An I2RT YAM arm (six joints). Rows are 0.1 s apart.
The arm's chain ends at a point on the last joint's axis. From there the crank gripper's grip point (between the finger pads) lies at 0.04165 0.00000 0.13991 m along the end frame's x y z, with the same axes.
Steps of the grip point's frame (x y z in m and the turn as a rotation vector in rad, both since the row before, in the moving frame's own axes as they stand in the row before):
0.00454 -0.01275 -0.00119 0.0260 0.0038 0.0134
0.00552 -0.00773 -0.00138 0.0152 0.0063 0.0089
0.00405 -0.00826 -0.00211 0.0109 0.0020 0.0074
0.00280 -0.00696 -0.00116 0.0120 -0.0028 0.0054
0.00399 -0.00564 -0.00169 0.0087 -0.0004 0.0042
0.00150 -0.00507 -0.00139 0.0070 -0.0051 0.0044
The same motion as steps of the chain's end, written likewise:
0.00399 -0.00968 -0.00099 0.0260 0.0038 0.0134
0.00463 -0.00598 -0.00110 0.0152 0.0063 0.0089
0.00377 -0.00704 -0.00202 0.0109 0.0020 0.0074
0.00319 -0.00550 -0.00127 0.0120 -0.0028 0.0054
0.00404 -0.00460 -0.00170 0.0087 -0.0004 0.0042
0.00221 -0.00427 -0.00160 0.0070 -0.0051 0.0044

